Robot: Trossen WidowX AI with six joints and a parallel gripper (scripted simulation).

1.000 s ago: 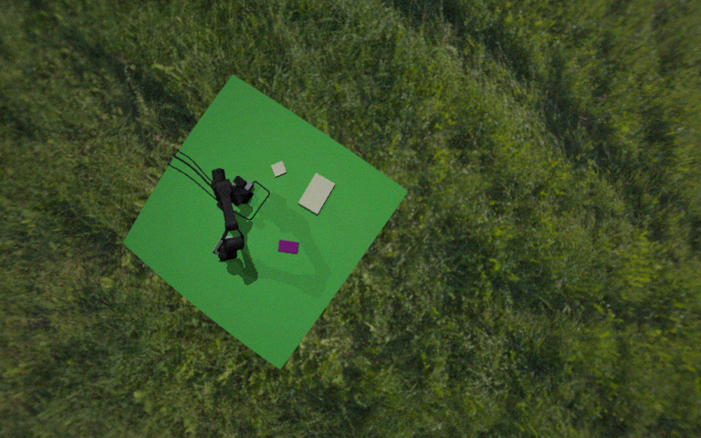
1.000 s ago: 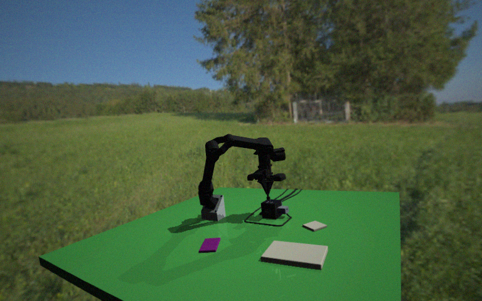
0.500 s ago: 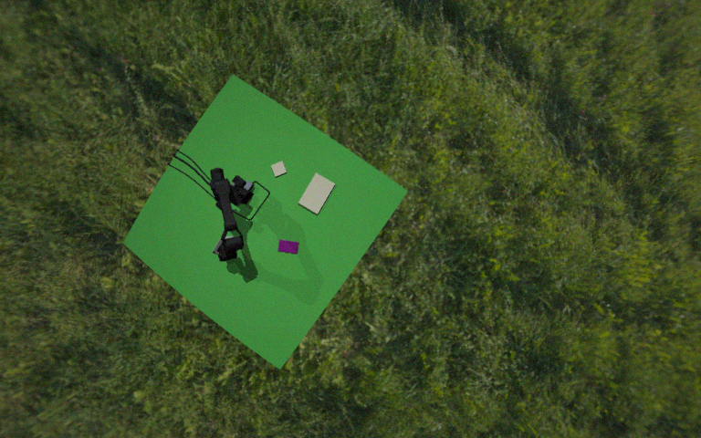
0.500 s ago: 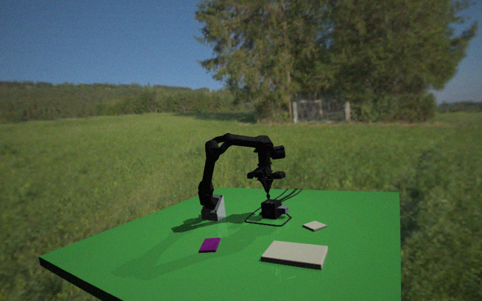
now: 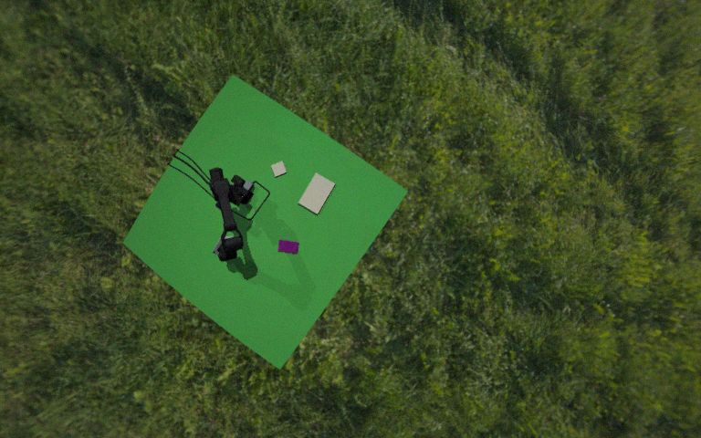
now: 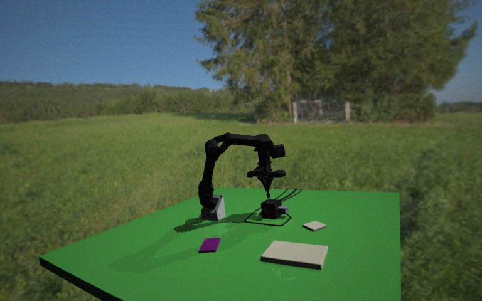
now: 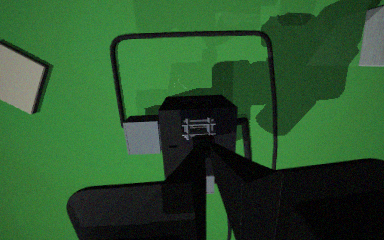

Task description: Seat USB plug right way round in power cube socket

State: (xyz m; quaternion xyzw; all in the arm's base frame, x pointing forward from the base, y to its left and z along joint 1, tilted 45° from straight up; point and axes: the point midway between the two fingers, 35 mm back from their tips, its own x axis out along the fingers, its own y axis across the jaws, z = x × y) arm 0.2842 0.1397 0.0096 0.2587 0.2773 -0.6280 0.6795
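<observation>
My gripper tip is now 2 cm above the silver USB plug. The rest, counted from my gripper tip: purple flat block 8 cm behind, 36 cm to the right, 13 cm below; then beige tile 24 cm ahead, 5 cm to the right, 13 cm below; then beige slab 26 cm ahead, 31 cm to the right, 13 cm below.
</observation>
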